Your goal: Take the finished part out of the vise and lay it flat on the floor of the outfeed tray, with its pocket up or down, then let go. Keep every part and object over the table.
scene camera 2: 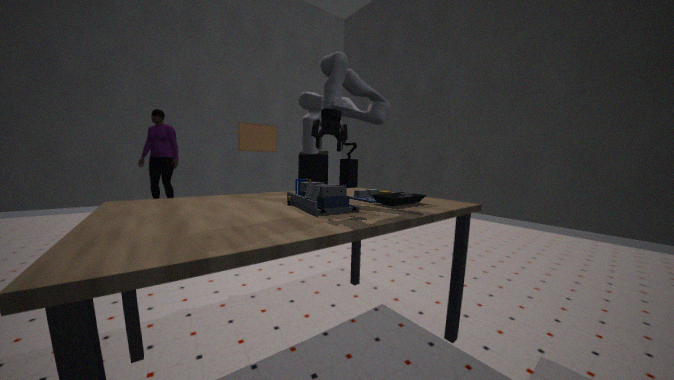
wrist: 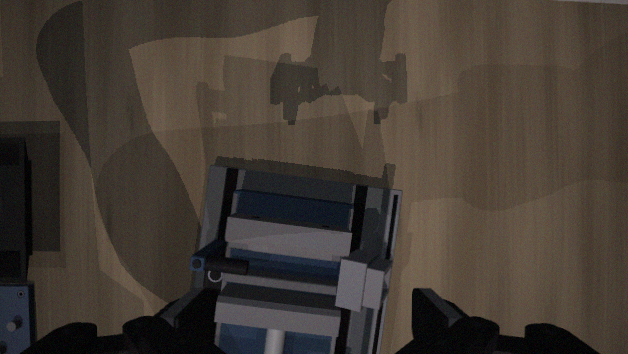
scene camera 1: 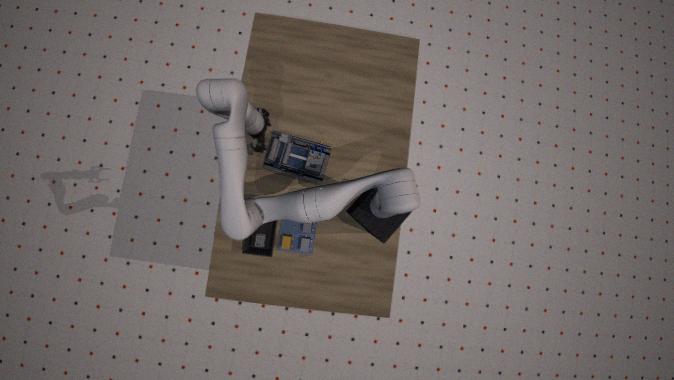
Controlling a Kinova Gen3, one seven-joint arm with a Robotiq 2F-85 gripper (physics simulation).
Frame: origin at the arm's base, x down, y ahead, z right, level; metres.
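Seen in the pictures: gripper, fingertip midpoint: (scene camera 2: pixel 329 150) (wrist: pixel 311 311) (scene camera 1: pixel 267 136); arm's base, origin of the base link: (scene camera 2: pixel 310 152).
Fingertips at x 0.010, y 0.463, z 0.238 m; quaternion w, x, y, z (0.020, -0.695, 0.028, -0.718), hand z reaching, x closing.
Pixels of each thing's top centre, then the offset from my fingertips to it. "*": a spot on its surface instead.
- grey-and-blue vise, middle of its top: (scene camera 2: pixel 320 183) (scene camera 1: pixel 294 153) dx +0.131, dy -0.089, dz -0.029 m
- light grey finished part, middle of its top: (wrist: pixel 373 289) (scene camera 2: pixel 312 184) (scene camera 1: pixel 284 135) dx +0.128, dy -0.035, dz +0.050 m
- blue plate, middle of its top: (scene camera 1: pixel 297 233) (scene camera 2: pixel 373 197) dx +0.222, dy -0.118, dz -0.398 m
- yellow block, middle of its top: (scene camera 1: pixel 286 242) dx +0.186, dy -0.074, dz -0.440 m
- blue arm with a black rod, surface spot: (wrist: pixel 227 265) * dx +0.134, dy -0.009, dz -0.064 m
The grey-and-blue vise (scene camera 1: pixel 298 156) (scene camera 2: pixel 332 202) (wrist: pixel 289 235) stands on the table. The light grey finished part (scene camera 1: pixel 284 137) (wrist: pixel 351 284) sits at one end of the gap between the jaws, over the vise's right-hand rail in the wrist view; its pocket cannot be made out. My gripper (scene camera 1: pixel 262 132) (scene camera 2: pixel 329 146) (wrist: pixel 311 311) is open and empty, well above the table near the vise's left end in scene camera 1. The part is below and ahead of the fingers. The black outfeed tray (scene camera 1: pixel 257 254) (scene camera 2: pixel 399 201) (wrist: pixel 14 210) has sloping walls and a small grey square inside.
A blue plate (scene camera 1: pixel 296 249) (wrist: pixel 15 300) with a yellow block (scene camera 1: pixel 286 242) and grey blocks (scene camera 1: pixel 306 244) lies beside the tray. A blue arm with a black rod (wrist: pixel 227 265) juts from the vise's left side in the wrist view. My forearm crosses above the table between vise and plate.
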